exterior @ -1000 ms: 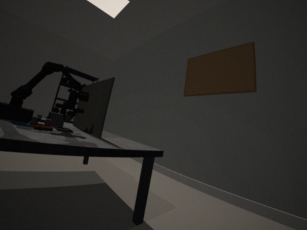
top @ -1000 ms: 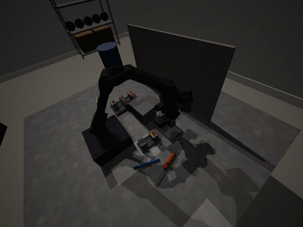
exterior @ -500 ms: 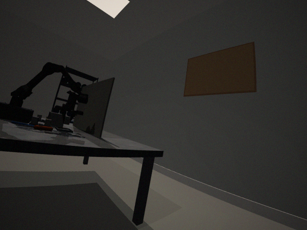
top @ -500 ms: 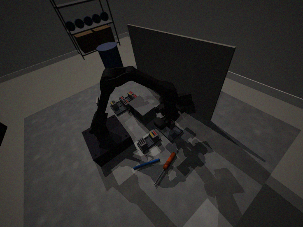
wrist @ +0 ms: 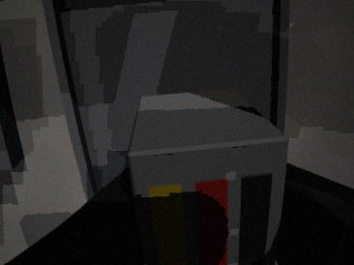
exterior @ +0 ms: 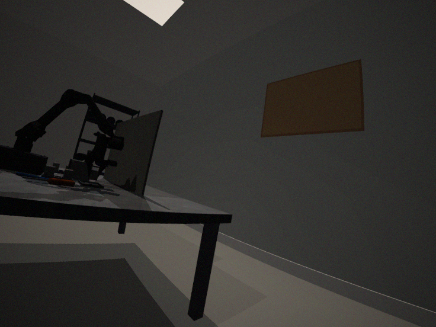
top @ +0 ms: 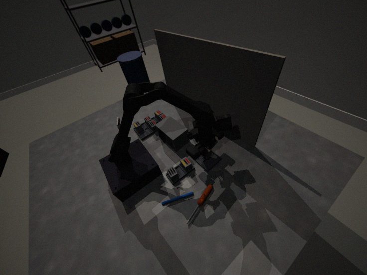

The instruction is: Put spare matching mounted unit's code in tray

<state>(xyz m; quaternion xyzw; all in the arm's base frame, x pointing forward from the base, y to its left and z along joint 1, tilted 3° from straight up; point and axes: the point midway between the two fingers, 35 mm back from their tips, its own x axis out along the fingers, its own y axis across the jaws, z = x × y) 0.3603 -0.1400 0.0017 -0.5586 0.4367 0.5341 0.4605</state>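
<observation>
My gripper tip is 3 cm above the tray. The rest, counted from my gripper tip: blue pen: 21 cm behind, 11 cm to the right, 3 cm below; then grey mounted unit: 21 cm to the left, 8 cm behind, 1 cm above; then small rack: 15 cm behind, 3 cm below.
</observation>
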